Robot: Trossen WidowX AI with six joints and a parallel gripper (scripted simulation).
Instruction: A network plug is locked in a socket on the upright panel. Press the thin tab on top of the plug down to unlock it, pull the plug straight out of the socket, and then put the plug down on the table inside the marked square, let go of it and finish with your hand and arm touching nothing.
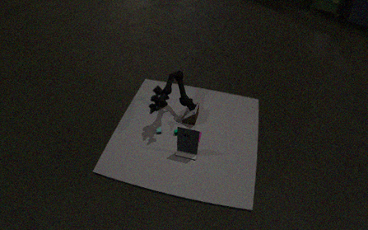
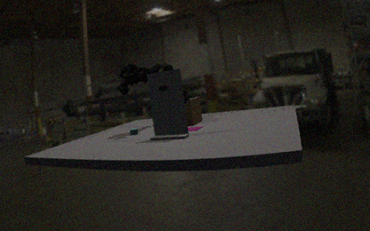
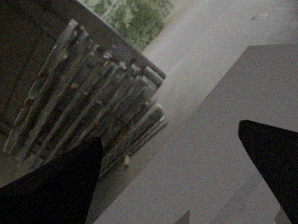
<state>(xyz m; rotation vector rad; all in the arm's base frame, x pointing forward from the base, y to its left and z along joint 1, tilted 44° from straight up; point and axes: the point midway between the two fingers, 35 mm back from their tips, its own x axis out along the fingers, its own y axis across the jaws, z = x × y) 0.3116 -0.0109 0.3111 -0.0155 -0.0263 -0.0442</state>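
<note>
The plug is 32 cm to the left of my gripper tip, 7 cm below it and 6 cm ahead of it. Round my gripper tip: upright panel (32 cm to the left, 16 cm below, 8 cm ahead); then marked square (32 cm to the left, 30 cm below, 13 cm behind); then teal object (28 cm below, 6 cm behind, 1 cm to the left).
</note>
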